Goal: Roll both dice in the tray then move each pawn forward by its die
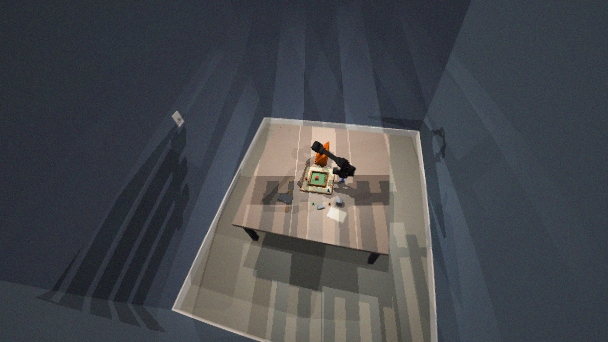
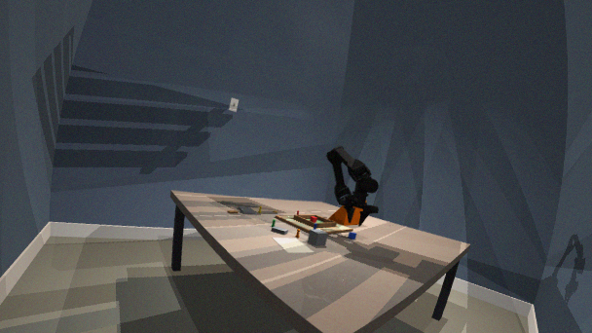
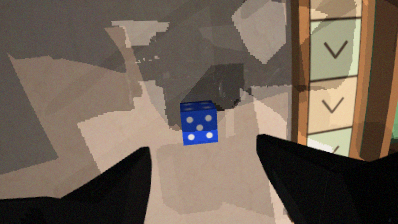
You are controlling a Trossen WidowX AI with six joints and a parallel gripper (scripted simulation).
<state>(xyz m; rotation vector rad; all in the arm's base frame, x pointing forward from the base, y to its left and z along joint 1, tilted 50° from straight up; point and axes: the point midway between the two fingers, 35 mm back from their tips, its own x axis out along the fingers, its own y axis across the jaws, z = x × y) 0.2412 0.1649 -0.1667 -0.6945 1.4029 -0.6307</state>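
The red pawn is 60 mm ahead of my gripper tip, 330 mm to the right of it and 40 mm below it. The rest, counted from my gripper tip: grey block: 230 mm ahead, 10 mm to the left, 40 mm below; then green tray: 30 mm ahead, 220 mm to the right, 60 mm below; then blue pawn: 140 mm ahead, 110 mm to the right, 40 mm below.
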